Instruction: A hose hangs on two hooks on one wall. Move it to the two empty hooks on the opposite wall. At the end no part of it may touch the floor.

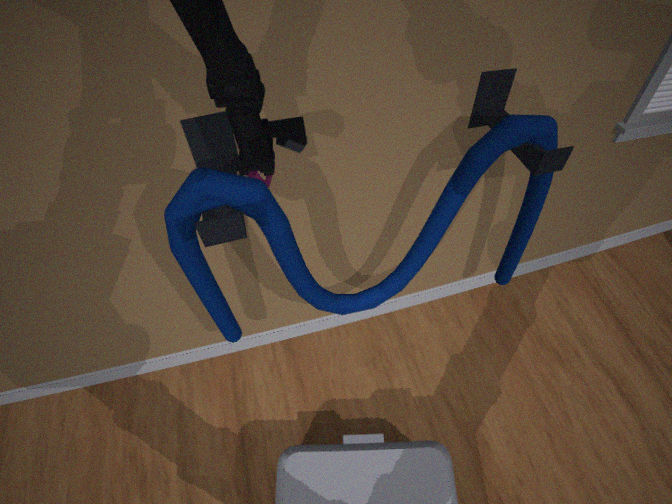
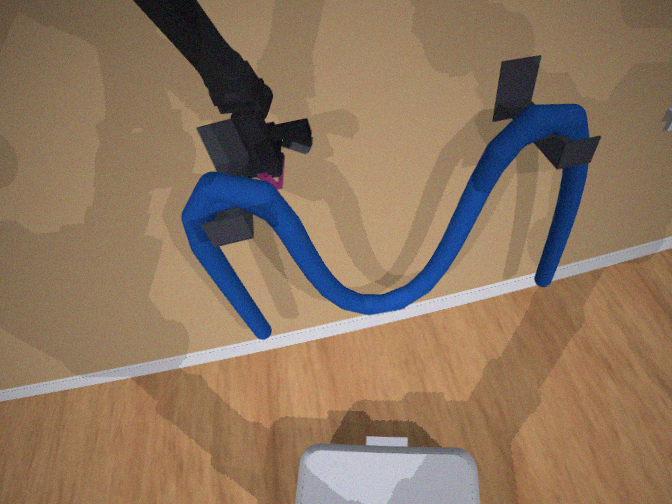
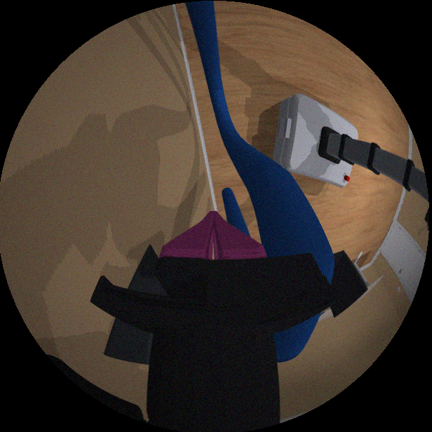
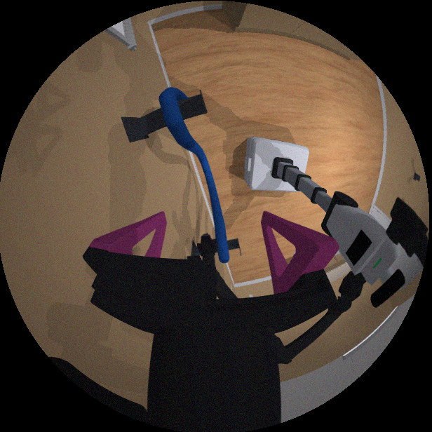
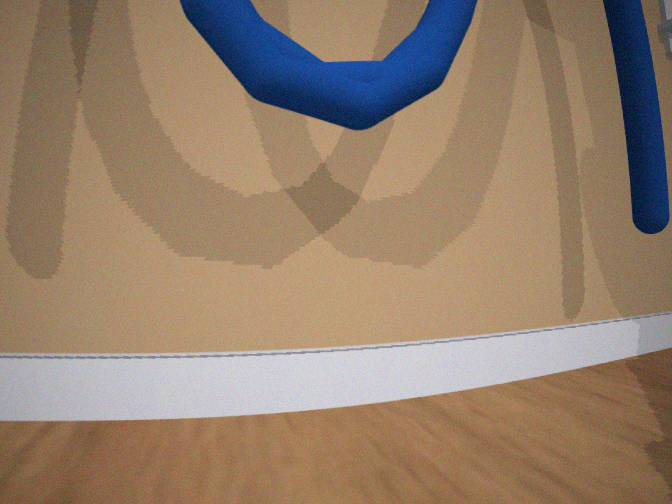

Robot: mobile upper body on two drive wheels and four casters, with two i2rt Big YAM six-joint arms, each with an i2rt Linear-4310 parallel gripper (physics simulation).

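Observation:
A blue hose (image 1: 343, 303) (image 2: 374, 303) (image 3: 280, 210) (image 4: 212, 190) (image 5: 352, 94) hangs over two dark hooks on the near wall. Its middle sags between the left hook (image 1: 222, 226) (image 2: 229, 228) and the right hook (image 1: 493, 94) (image 2: 518, 84) (image 4: 137, 129); both ends hang down. My left gripper (image 1: 261, 179) (image 2: 273, 180) (image 3: 212, 216) is shut, with nothing between its fingertips. It is on the wall side of the hose, close beside the left hook. My right gripper (image 4: 213, 216) is open and empty, away from the hose. The two empty hooks cannot be made out clearly.
My grey base (image 1: 363, 474) (image 2: 388, 477) (image 3: 315, 140) (image 4: 260, 172) stands on the wooden floor in front of the hose. A white baseboard (image 5: 271, 385) runs below it. A window frame (image 1: 643, 103) is at the right. A small dark thing (image 4: 416, 176) is on the far wall.

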